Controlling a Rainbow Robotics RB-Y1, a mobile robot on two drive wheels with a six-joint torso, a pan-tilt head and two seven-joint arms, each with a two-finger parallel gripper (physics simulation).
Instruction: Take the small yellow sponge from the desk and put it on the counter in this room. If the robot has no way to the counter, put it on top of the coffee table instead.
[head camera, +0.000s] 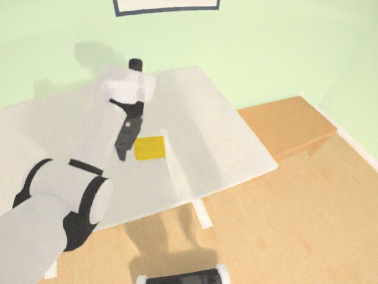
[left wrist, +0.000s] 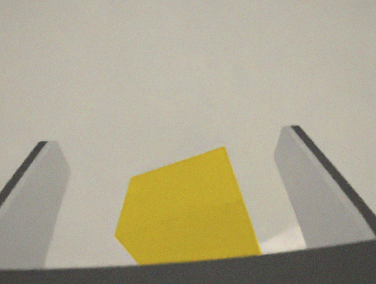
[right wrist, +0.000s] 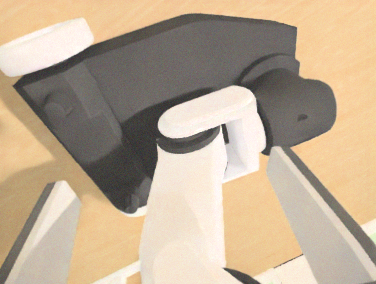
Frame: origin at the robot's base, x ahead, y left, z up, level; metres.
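Seen in the pictures: left gripper, between the fingertips: (head camera: 128, 147) (left wrist: 171, 148); right gripper, between the fingertips: (right wrist: 173, 175).
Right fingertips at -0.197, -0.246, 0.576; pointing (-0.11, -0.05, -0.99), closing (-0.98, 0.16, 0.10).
Observation:
A point is followed by its place in that frame, as x, y, z.
The small yellow sponge (head camera: 150, 148) @(0.472, 0.055, 0.996) (left wrist: 185, 210) @(0.496, 0.109, 0.992) lies on the pale desk (head camera: 235, 150) @(0.459, -0.247, 0.951) (left wrist: 185, 65) @(0.517, 0.161, 0.951). My left gripper (head camera: 123, 156) (left wrist: 171, 148) @(0.499, 0.134, 0.977) is open above the desk, pointing down; in the head view its fingers show just to the left of the sponge. In the left wrist view the sponge shows below the line between the fingertips, in the gap between the two fingers, its lower part hidden by the gripper body. My right gripper (right wrist: 173, 175) @(-0.197, -0.246, 0.576) is open over the robot's own base and the floor, with nothing between its fingers. No counter shows in these views.
The wooden coffee table (head camera: 285, 122) @(1.035, -1.072, 0.451) stands beyond the desk's right edge, near the green wall. A white desk foot (head camera: 202, 214) shows on the wooden floor below the desk's front edge. The robot's dark base (head camera: 182, 277) @(0.060, 0.000, 0.191) (right wrist: 150, 65) @(-0.199, -0.172, 0.169) stands in front of the desk.

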